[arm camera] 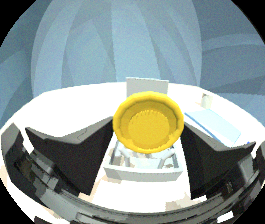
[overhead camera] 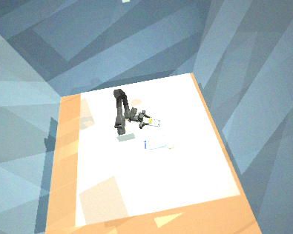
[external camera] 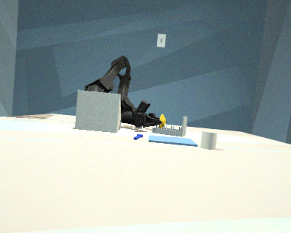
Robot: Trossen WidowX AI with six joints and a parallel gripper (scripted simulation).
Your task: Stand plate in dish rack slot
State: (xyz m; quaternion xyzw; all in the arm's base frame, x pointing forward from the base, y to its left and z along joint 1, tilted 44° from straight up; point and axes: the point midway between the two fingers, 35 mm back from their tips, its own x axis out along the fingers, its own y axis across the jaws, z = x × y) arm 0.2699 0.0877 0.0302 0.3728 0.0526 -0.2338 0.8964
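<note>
Right now my gripper tip is 1 cm past the yellow plate. Round my gripper tip: blue spoon (19 cm to the right, 12 cm behind, 4 cm below); then light blue mat (20 cm to the right, 5 cm below, 1 cm behind); then dish rack (3 cm below, 2 cm ahead, 1 cm to the right).
</note>
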